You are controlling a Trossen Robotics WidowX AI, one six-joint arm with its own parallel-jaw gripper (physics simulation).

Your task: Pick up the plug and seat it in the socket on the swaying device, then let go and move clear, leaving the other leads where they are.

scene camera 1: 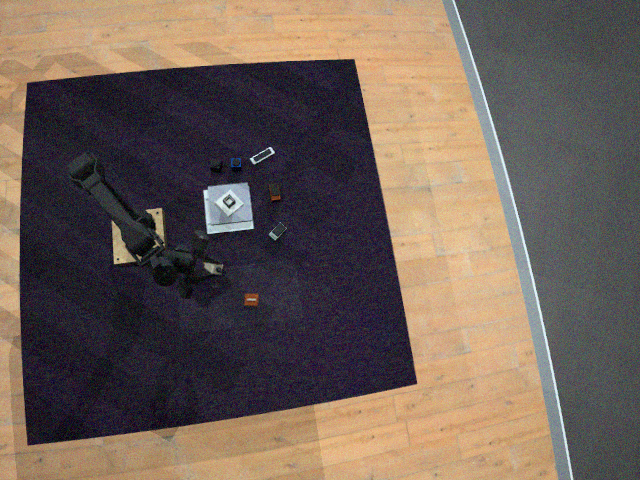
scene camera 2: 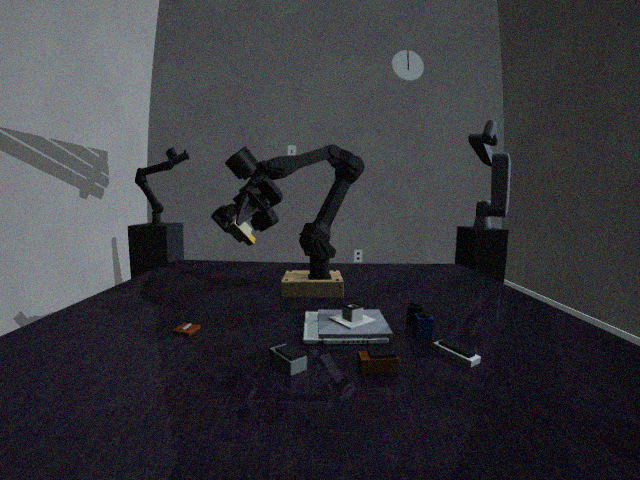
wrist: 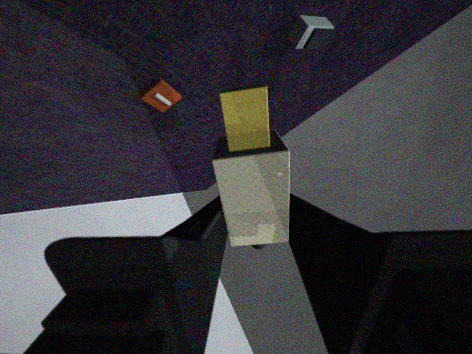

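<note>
The plug (scene camera 1: 212,268) (scene camera 2: 244,231) (wrist: 255,200) has a cream body and a yellow tip. My gripper (scene camera 1: 209,269) (scene camera 2: 240,230) (wrist: 254,198) is shut on its body and holds it high above the dark mat, tilted, with the yellow tip pointing away from the fingers. In scene camera 2 the tip points down to the right. The socket (scene camera 1: 229,200) (scene camera 2: 353,313) is a small grey block with a dark square opening, on a white diamond plate. That plate lies on the pale device platform (scene camera 1: 241,219) (scene camera 2: 328,332), apart from the gripper. The socket does not show clearly in the wrist view.
An orange piece (scene camera 1: 251,299) (scene camera 2: 187,329) (wrist: 162,95) lies on the mat (scene camera 1: 330,335). A grey block (scene camera 1: 277,231) (scene camera 2: 289,360), orange-brown block (scene camera 1: 275,192) (scene camera 2: 378,362), white strip (scene camera 1: 262,155) (scene camera 2: 457,353), blue block (scene camera 1: 236,164) (scene camera 2: 423,327) and black piece (scene camera 1: 216,166) (scene camera 2: 414,313) lie around the platform.
</note>
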